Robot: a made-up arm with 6 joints. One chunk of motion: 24 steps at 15 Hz.
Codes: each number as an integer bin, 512 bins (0 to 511) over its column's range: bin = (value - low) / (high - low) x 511, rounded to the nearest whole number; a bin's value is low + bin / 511 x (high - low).
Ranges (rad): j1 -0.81..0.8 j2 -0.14..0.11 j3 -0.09..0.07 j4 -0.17..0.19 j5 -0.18..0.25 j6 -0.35..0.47
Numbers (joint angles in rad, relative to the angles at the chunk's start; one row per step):
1: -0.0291 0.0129 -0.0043 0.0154 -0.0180 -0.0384
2: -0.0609 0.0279 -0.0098 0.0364 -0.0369 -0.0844
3: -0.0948 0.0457 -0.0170 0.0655 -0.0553 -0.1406
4: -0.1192 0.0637 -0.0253 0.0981 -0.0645 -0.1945
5: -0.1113 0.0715 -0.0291 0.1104 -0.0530 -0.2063
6: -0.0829 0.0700 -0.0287 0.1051 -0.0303 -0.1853
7: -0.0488 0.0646 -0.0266 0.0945 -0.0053 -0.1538
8: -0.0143 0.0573 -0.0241 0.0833 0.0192 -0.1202
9: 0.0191 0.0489 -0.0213 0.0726 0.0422 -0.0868
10: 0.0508 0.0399 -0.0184 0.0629 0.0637 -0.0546
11: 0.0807 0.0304 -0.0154 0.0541 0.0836 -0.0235
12: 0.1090 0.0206 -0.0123 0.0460 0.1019 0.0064
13: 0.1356 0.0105 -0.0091 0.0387 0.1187 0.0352
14: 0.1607 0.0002 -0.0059 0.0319 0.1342 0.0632
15: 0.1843 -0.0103 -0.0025 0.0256 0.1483 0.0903
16: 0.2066 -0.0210 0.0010 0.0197 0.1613 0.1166
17: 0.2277 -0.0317 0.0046 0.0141 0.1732 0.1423
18: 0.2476 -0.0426 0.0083 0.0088 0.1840 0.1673
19: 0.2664 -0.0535 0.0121 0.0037 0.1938 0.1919
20: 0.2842 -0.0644 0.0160 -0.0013 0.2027 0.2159
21: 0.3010 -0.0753 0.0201 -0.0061 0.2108 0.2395
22: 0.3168 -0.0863 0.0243 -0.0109 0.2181 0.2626
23: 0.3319 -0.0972 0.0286 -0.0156 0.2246 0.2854
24: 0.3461 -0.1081 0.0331 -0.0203 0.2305 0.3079
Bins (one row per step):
1: 248 313 274 263 193 194
2: 238 343 256 293 170 166
3: 227 380 233 334 148 130
4: 219 416 207 381 137 97
5: 222 432 194 398 151 90
6: 231 429 196 390 178 103
7: 242 418 202 375 208 122
8: 253 403 210 360 237 143
9: 263 386 219 344 264 164
10: 273 368 229 331 290 184
11: 283 348 238 318 313 203
12: 292 328 248 307 335 222
13: 300 308 258 296 355 240
14: 308 287 269 287 373 257
15: 316 265 279 278 390 274
16: 323 243 291 269 406 291
17: 329 221 302 261 420 307
18: 336 199 314 254 433 322
19: 342 177 326 247 444 338
20: 347 155 339 239 455 353
21: 353 132 352 233 464 367
22: 358 110 365 226 473 382
23: 362 87 379 219 481 396
24: 367 65 393 212 488 410

